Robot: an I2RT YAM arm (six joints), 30 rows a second.
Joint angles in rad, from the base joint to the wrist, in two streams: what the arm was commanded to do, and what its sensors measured. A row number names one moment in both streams.
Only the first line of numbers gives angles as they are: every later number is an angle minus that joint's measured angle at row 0.
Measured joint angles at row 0: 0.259 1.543 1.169 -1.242 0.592 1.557
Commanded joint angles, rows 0 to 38: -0.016 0.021 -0.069 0.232 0.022 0.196; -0.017 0.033 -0.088 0.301 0.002 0.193; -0.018 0.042 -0.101 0.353 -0.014 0.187; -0.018 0.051 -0.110 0.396 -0.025 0.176; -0.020 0.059 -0.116 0.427 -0.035 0.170; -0.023 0.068 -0.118 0.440 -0.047 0.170; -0.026 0.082 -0.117 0.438 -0.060 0.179; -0.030 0.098 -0.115 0.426 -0.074 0.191; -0.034 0.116 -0.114 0.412 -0.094 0.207; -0.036 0.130 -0.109 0.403 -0.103 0.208; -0.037 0.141 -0.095 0.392 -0.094 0.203; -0.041 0.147 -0.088 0.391 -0.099 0.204; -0.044 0.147 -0.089 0.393 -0.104 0.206; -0.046 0.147 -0.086 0.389 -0.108 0.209; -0.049 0.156 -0.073 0.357 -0.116 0.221; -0.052 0.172 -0.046 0.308 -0.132 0.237; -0.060 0.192 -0.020 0.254 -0.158 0.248; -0.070 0.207 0.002 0.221 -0.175 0.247; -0.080 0.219 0.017 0.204 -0.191 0.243; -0.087 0.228 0.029 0.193 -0.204 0.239; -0.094 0.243 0.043 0.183 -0.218 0.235; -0.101 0.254 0.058 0.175 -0.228 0.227; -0.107 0.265 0.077 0.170 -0.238 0.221; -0.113 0.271 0.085 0.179 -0.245 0.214; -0.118 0.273 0.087 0.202 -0.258 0.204; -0.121 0.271 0.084 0.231 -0.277 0.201; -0.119 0.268 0.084 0.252 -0.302 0.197; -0.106 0.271 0.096 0.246 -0.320 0.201; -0.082 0.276 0.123 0.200 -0.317 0.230; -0.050 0.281 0.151 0.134 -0.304 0.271; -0.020 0.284 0.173 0.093 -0.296 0.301; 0.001 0.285 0.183 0.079 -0.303 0.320; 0.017 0.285 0.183 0.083 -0.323 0.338; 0.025 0.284 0.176 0.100 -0.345 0.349; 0.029 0.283 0.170 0.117 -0.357 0.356; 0.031 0.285 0.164 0.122 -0.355 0.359; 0.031 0.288 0.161 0.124 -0.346 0.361; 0.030 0.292 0.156 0.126 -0.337 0.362; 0.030 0.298 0.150 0.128 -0.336 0.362
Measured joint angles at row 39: 0.037 0.286 0.155 0.158 -0.346 0.296
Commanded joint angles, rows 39 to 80: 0.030 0.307 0.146 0.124 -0.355 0.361; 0.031 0.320 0.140 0.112 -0.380 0.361; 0.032 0.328 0.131 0.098 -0.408 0.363; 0.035 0.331 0.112 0.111 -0.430 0.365; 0.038 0.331 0.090 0.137 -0.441 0.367; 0.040 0.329 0.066 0.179 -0.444 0.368; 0.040 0.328 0.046 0.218 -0.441 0.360; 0.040 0.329 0.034 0.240 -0.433 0.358; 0.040 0.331 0.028 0.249 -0.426 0.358; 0.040 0.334 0.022 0.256 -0.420 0.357; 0.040 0.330 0.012 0.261 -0.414 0.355; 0.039 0.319 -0.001 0.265 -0.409 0.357; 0.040 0.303 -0.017 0.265 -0.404 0.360; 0.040 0.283 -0.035 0.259 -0.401 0.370; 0.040 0.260 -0.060 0.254 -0.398 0.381; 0.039 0.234 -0.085 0.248 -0.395 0.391; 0.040 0.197 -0.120 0.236 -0.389 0.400; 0.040 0.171 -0.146 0.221 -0.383 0.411; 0.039 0.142 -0.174 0.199 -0.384 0.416; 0.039 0.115 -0.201 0.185 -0.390 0.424; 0.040 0.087 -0.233 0.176 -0.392 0.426; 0.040 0.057 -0.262 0.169 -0.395 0.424; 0.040 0.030 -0.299 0.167 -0.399 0.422; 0.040 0.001 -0.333 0.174 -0.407 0.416; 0.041 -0.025 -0.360 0.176 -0.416 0.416; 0.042 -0.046 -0.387 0.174 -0.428 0.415; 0.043 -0.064 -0.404 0.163 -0.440 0.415; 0.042 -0.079 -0.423 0.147 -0.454 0.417; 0.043 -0.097 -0.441 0.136 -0.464 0.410; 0.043 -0.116 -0.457 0.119 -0.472 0.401; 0.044 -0.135 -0.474 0.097 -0.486 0.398; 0.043 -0.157 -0.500 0.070 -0.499 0.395; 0.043 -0.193 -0.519 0.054 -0.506 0.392; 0.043 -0.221 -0.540 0.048 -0.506 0.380; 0.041 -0.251 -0.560 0.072 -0.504 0.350; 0.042 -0.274 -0.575 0.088 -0.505 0.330; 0.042 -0.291 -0.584 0.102 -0.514 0.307; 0.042 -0.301 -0.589 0.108 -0.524 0.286; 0.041 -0.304 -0.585 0.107 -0.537 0.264; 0.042 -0.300 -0.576 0.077 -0.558 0.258; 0.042 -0.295 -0.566 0.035 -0.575 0.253; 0.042 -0.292 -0.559 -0.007 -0.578 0.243
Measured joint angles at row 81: 0.041 -0.310 -0.555 0.245 -0.486 0.312
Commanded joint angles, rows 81 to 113: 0.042 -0.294 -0.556 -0.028 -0.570 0.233; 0.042 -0.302 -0.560 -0.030 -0.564 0.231; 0.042 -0.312 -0.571 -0.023 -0.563 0.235; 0.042 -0.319 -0.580 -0.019 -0.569 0.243; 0.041 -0.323 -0.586 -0.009 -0.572 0.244; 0.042 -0.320 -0.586 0.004 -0.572 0.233; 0.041 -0.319 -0.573 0.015 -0.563 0.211; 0.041 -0.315 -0.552 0.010 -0.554 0.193; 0.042 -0.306 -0.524 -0.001 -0.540 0.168; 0.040 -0.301 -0.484 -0.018 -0.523 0.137; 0.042 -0.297 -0.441 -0.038 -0.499 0.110; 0.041 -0.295 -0.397 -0.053 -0.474 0.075; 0.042 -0.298 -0.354 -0.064 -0.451 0.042; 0.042 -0.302 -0.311 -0.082 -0.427 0.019; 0.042 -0.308 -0.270 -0.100 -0.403 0.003; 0.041 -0.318 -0.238 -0.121 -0.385 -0.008; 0.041 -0.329 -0.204 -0.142 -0.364 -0.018; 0.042 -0.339 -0.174 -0.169 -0.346 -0.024; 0.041 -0.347 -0.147 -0.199 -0.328 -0.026; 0.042 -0.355 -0.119 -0.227 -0.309 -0.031; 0.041 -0.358 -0.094 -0.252 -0.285 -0.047; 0.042 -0.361 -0.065 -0.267 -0.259 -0.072; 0.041 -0.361 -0.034 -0.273 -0.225 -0.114; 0.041 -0.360 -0.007 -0.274 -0.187 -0.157; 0.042 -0.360 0.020 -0.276 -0.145 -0.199; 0.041 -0.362 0.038 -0.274 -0.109 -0.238; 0.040 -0.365 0.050 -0.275 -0.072 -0.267; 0.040 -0.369 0.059 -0.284 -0.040 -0.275; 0.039 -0.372 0.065 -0.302 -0.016 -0.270; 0.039 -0.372 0.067 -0.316 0.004 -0.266; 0.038 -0.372 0.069 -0.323 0.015 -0.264; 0.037 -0.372 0.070 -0.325 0.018 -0.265; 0.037 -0.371 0.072 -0.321 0.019 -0.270
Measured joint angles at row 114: 0.040 -0.361 0.040 -0.259 -0.109 -0.222
